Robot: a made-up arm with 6 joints.
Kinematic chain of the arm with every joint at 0, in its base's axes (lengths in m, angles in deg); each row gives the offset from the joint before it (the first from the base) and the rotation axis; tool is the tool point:
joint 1: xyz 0 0 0.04 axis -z
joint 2: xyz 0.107 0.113 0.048 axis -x
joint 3: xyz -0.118 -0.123 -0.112 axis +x
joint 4: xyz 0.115 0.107 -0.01 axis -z
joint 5: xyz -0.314 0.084 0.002 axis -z
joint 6: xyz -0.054 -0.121 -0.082 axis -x
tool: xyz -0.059 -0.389 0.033
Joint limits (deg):
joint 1: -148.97..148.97
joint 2: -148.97..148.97
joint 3: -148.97..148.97
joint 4: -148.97..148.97
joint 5: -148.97..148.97
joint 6: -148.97..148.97
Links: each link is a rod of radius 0.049 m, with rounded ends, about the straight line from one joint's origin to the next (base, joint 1, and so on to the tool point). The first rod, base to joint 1, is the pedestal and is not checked.
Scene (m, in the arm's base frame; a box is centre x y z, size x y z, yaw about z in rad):
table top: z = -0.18
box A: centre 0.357 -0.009 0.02 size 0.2 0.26 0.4 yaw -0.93
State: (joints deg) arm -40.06 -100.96 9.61 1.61 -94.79 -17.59
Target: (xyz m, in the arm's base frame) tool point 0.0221 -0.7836 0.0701
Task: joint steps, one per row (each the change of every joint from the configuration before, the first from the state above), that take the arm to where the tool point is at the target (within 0.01 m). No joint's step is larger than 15 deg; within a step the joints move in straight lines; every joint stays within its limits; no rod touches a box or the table.
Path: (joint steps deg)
1: -14.78 -9.60 6.76 -1.86 13.68 -8.07
2: -14.78 -9.60 6.76 -1.86 13.68 -8.06
3: -14.78 -9.61 6.76 -1.87 13.69 -8.07
4: -14.78 -9.60 6.76 -1.86 13.68 -8.06
5: -14.78 -9.60 6.76 -1.86 13.68 -8.07
6: -6.66 9.90 -13.61 6.34 11.42 3.43
7: -6.66 9.91 -13.60 6.33 11.43 3.44
8: -6.67 9.90 -13.61 6.34 11.42 3.43
9: -6.66 9.90 -13.61 6.33 11.43 3.43

